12 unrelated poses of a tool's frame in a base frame.
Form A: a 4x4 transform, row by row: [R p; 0 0 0 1], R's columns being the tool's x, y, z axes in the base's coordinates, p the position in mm. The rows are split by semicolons.
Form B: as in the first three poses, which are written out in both.
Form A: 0.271 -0.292 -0.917 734.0; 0.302 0.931 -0.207 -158.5; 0.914 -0.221 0.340 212.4; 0 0 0 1
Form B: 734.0 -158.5 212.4; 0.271 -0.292 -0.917; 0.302 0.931 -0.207; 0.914 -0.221 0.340
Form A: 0.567 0.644 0.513 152.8; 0.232 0.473 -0.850 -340.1; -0.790 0.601 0.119 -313.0; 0 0 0 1
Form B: 152.8 -340.1 -313.0; 0.567 0.644 0.513; 0.232 0.473 -0.850; -0.790 0.601 0.119
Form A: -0.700 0.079 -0.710 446.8; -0.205 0.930 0.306 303.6; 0.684 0.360 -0.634 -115.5; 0 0 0 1
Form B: 446.8 303.6 -115.5; -0.700 0.079 -0.710; -0.205 0.930 0.306; 0.684 0.360 -0.634
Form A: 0.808 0.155 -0.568 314.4; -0.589 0.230 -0.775 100.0; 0.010 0.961 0.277 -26.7; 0 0 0 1
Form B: 314.4 100.0 -26.7; 0.808 0.155 -0.568; -0.589 0.230 -0.775; 0.010 0.961 0.277
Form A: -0.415 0.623 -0.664 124.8; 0.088 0.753 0.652 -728.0; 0.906 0.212 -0.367 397.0; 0 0 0 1
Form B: 124.8 -728.0 397.0; -0.415 0.623 -0.664; 0.088 0.753 0.652; 0.906 0.212 -0.367
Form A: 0.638 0.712 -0.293 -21.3; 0.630 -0.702 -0.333 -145.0; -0.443 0.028 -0.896 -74.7; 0 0 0 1
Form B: -21.3 -145.0 -74.7; 0.638 0.712 -0.293; 0.630 -0.702 -0.333; -0.443 0.028 -0.896
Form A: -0.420 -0.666 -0.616 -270.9; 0.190 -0.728 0.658 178.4; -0.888 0.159 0.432 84.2; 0 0 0 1
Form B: -270.9 178.4 84.2; -0.420 -0.666 -0.616; 0.190 -0.728 0.658; -0.888 0.159 0.432
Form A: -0.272 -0.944 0.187 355.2; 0.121 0.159 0.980 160.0; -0.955 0.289 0.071 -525.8; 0 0 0 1
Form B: 355.2 160.0 -525.8; -0.272 -0.944 0.187; 0.121 0.159 0.980; -0.955 0.289 0.071
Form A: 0.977 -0.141 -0.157 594.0; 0.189 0.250 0.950 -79.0; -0.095 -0.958 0.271 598.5; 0 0 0 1
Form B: 594.0 -79.0 598.5; 0.977 -0.141 -0.157; 0.189 0.250 0.950; -0.095 -0.958 0.271
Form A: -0.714 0.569 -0.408 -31.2; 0.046 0.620 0.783 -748.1; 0.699 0.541 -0.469 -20.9; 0 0 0 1
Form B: -31.2 -748.1 -20.9; -0.714 0.569 -0.408; 0.046 0.620 0.783; 0.699 0.541 -0.469
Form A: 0.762 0.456 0.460 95.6; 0.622 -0.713 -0.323 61.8; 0.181 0.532 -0.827 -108.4; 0 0 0 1
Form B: 95.6 61.8 -108.4; 0.762 0.456 0.460; 0.622 -0.713 -0.323; 0.181 0.532 -0.827
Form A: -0.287 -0.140 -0.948 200.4; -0.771 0.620 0.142 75.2; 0.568 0.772 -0.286 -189.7; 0 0 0 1
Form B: 200.4 75.2 -189.7; -0.287 -0.140 -0.948; -0.771 0.620 0.142; 0.568 0.772 -0.286
